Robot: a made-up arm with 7 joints. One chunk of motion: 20 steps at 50 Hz.
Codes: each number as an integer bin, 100 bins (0 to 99) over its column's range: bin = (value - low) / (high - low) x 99, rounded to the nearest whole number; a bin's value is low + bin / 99 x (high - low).
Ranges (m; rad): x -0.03..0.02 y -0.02..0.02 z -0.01..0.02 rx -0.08..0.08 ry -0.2..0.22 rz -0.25..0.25
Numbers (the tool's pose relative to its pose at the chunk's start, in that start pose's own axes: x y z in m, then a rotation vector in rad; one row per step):
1: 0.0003 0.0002 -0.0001 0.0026 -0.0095 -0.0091
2: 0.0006 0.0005 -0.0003 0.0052 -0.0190 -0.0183
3: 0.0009 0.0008 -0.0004 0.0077 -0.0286 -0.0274
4: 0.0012 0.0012 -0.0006 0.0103 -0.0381 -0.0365
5: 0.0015 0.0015 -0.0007 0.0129 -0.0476 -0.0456
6: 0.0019 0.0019 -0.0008 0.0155 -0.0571 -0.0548
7: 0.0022 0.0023 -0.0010 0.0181 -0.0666 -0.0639
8: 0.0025 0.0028 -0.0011 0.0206 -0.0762 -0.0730
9: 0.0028 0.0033 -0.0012 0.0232 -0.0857 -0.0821
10: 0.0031 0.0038 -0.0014 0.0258 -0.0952 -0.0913
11: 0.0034 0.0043 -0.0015 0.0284 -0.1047 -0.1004
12: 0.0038 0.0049 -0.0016 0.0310 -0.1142 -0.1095
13: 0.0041 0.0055 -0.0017 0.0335 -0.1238 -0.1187
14: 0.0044 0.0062 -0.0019 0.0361 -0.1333 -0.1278
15: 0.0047 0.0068 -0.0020 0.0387 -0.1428 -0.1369
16: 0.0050 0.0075 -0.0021 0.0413 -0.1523 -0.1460
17: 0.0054 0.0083 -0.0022 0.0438 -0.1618 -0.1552
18: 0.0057 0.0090 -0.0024 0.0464 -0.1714 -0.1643
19: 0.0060 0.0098 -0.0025 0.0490 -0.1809 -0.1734
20: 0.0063 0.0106 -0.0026 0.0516 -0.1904 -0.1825
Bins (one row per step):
1: 60 50 33 51 45 48
2: 61 51 32 53 43 46
3: 61 51 32 54 40 44
4: 62 52 31 56 38 42
5: 62 53 31 57 36 40
6: 63 54 30 59 34 39
7: 64 55 30 61 31 37
8: 64 56 29 62 29 35
9: 65 58 29 64 27 33
10: 66 59 28 65 25 31
11: 66 60 28 67 22 30
12: 67 62 28 69 20 28
13: 68 63 27 70 18 26
14: 68 65 27 72 16 24
15: 69 66 26 73 13 22
16: 69 68 26 75 11 21
17: 70 70 26 77 9 19
18: 71 72 25 78 7 17
19: 71 74 25 80 5 15
20: 72 76 24 81 2 13

